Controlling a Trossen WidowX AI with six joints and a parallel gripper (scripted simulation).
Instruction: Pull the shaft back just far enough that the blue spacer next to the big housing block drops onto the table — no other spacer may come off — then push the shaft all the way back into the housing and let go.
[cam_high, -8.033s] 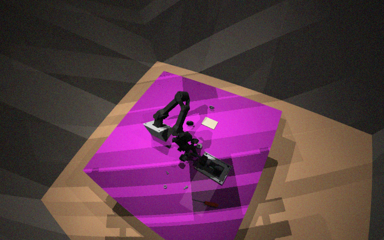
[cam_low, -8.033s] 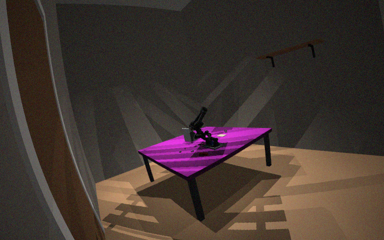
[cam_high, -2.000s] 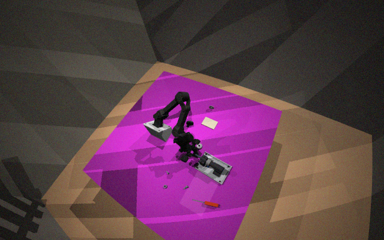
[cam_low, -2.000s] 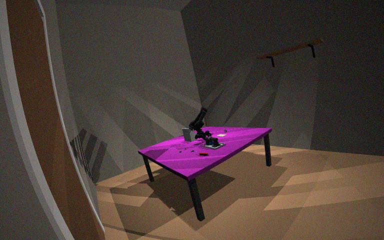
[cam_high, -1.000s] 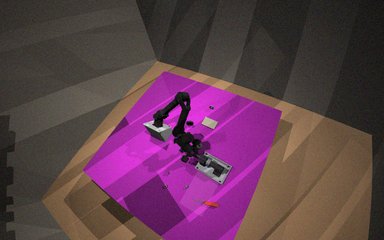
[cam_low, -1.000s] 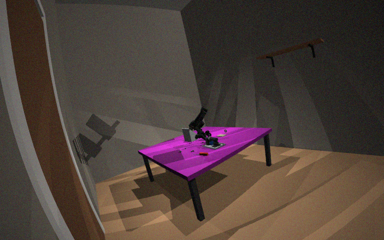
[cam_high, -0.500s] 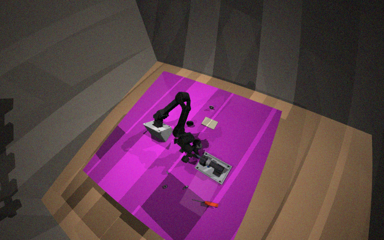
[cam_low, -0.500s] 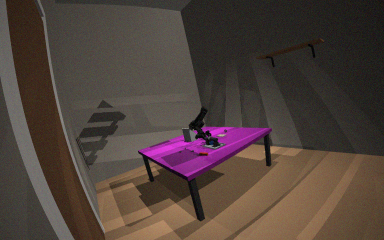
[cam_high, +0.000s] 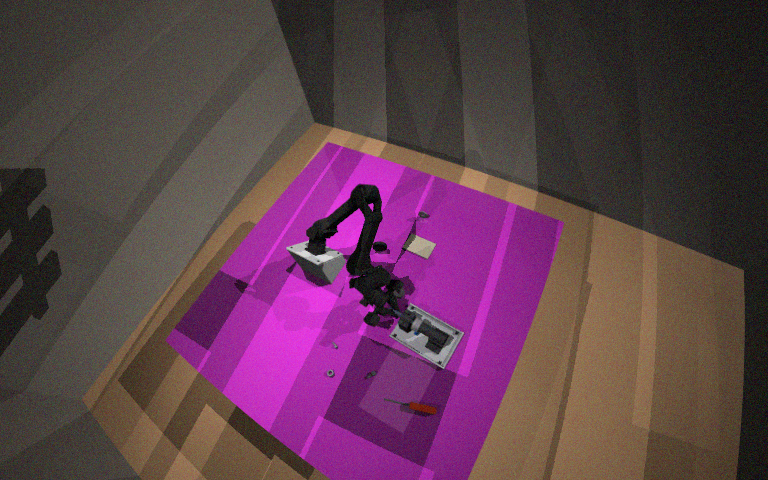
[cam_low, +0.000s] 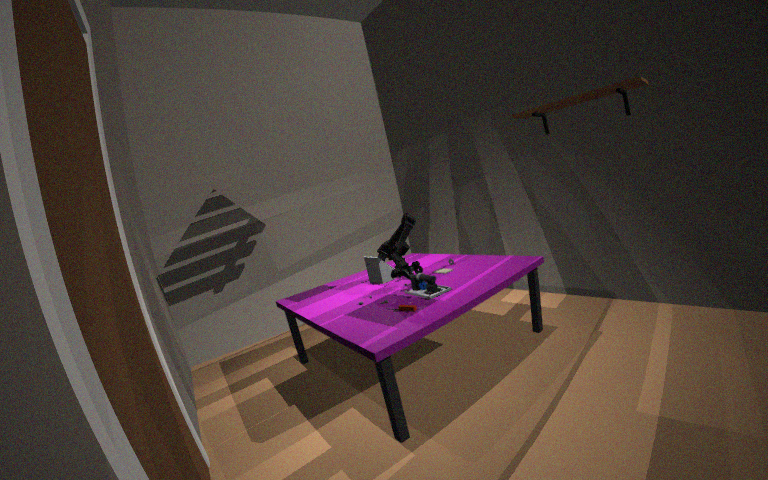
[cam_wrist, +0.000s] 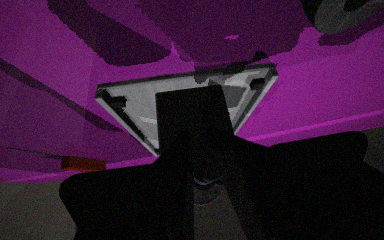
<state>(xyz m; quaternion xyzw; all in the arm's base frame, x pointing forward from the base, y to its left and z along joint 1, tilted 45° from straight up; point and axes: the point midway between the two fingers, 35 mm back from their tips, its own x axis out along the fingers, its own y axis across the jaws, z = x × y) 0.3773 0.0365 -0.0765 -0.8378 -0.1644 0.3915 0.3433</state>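
Right now the dark shaft is 4 cm ahead of my gripper tip and 3 cm above it. Also, from my gripper tip: grey ring (9 cm to the left, 6 cm behind, 5 cm below); then blue spacer (8 cm ahead, 2 cm below); then orange-handled screwdriver (24 cm to the right, 20 cm ahead, 5 cm below).
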